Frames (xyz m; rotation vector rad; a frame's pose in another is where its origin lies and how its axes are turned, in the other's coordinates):
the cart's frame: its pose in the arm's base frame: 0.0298 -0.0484 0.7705 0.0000 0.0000 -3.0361
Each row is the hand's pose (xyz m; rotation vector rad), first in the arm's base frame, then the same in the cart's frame.
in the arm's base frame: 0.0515 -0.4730 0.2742 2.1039 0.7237 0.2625
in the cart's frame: 0.0231 0.4245 -0.4963 0.7342 -2.5672 -1.3157
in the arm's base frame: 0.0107 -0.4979 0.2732 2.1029 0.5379 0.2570
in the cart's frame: 0.0663 0.4450 -0.4973 0.5180 -2.5861 -1.3902
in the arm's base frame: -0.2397 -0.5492 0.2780 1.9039 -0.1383 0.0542
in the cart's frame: 0.3207 0.4696 -0.4925 0.3187 2.5313 1.8079
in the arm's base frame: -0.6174 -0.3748 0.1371 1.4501 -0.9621 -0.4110
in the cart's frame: 0.6780 0.2564 -0.6334 1.2561 1.6922 1.7108
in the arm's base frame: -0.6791 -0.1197 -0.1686 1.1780 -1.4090 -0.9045
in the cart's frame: 0.7125 -0.0037 -0.9391 1.5473 1.1607 1.2616
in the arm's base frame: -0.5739 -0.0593 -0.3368 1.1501 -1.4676 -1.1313
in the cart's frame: 0.6015 -0.0527 -1.1073 1.5116 1.0609 1.0648
